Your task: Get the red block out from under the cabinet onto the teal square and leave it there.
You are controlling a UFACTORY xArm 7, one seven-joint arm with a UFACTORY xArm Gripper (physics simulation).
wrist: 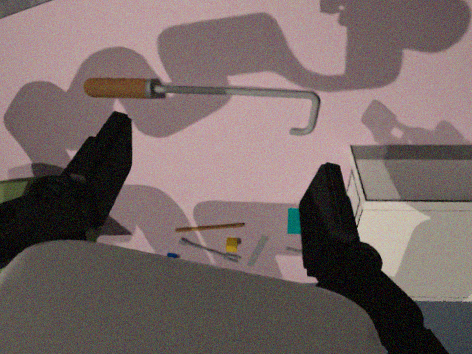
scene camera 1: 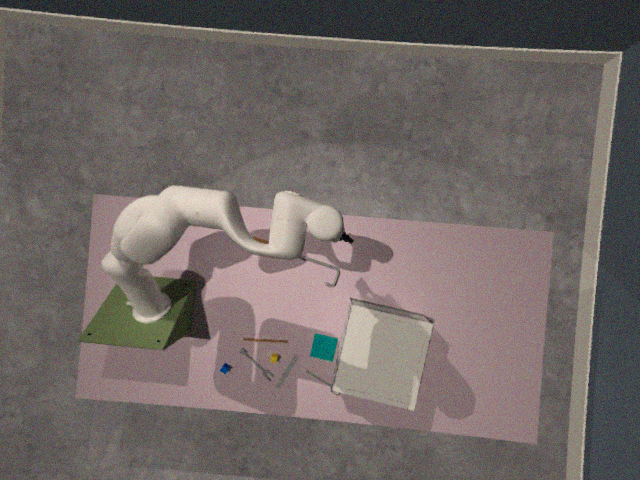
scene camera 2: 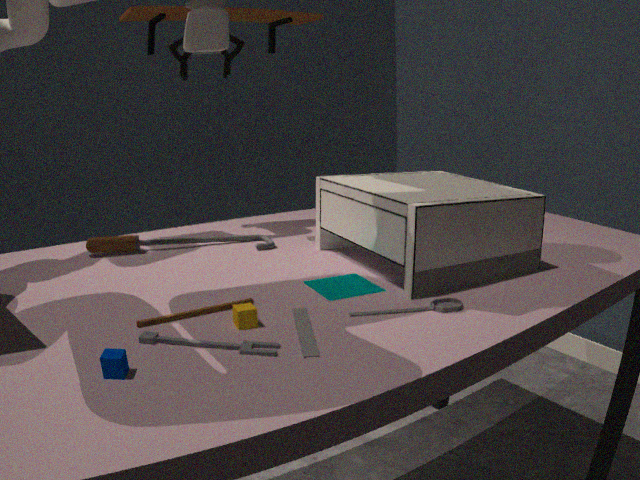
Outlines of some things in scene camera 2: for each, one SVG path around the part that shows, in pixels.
The gripper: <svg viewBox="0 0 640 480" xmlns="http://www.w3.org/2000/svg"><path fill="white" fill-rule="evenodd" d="M193 9L187 14L184 37L169 46L173 56L180 62L180 77L183 77L183 80L187 80L187 59L191 54L222 53L225 57L223 78L226 79L227 75L230 75L231 60L239 54L244 46L244 42L229 34L228 11L224 8L202 7ZM183 44L183 50L185 52L181 56L177 51L177 47ZM229 41L237 45L235 50L230 54L227 51L229 48Z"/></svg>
A blue block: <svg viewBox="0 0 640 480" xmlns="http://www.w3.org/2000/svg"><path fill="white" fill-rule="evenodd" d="M105 348L100 357L104 379L125 380L129 371L126 349Z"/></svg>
A wooden stick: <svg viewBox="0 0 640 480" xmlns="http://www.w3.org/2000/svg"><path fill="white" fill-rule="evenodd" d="M254 300L248 298L136 321L136 325L138 328L215 313L232 309L232 305L250 302L254 304Z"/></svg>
A forked tool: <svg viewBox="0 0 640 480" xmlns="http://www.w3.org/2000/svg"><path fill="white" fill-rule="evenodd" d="M139 336L139 343L154 345L156 342L232 349L239 350L239 354L276 357L277 350L252 348L279 349L279 343L244 340L242 344L165 337L159 336L158 332L144 331Z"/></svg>
